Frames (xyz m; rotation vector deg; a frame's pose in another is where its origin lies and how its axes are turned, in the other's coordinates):
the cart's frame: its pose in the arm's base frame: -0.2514 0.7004 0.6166 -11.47 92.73 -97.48
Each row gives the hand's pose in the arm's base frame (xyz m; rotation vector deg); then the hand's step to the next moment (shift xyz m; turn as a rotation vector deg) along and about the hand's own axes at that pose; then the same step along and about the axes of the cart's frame.
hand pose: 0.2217 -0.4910 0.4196 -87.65 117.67 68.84
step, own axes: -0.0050 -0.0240 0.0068 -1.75 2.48 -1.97
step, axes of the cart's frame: -0.0150 0.0198 0.0057 -0.40 -3.59 0.13
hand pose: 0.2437 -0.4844 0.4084 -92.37 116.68 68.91
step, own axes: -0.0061 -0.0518 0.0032 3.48 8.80 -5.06
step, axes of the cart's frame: -0.0285 0.0385 0.0208 7.18 -7.93 0.83
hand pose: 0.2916 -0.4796 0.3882 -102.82 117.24 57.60
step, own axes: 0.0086 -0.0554 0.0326 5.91 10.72 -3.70
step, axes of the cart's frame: -0.0192 0.0617 0.0057 10.35 -7.51 -0.28
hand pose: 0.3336 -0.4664 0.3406 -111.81 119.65 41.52
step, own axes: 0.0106 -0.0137 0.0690 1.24 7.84 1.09
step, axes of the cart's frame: 0.0121 0.0630 -0.0308 5.77 -3.51 -4.30
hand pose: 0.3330 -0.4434 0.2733 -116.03 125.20 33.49
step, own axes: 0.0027 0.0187 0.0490 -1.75 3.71 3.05
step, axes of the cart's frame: 0.0258 0.0284 -0.0358 1.60 -0.04 -4.86
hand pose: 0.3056 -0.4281 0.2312 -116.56 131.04 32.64
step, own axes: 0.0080 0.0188 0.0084 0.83 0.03 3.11
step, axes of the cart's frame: 0.0190 -0.0043 -0.0105 1.70 2.49 -1.14
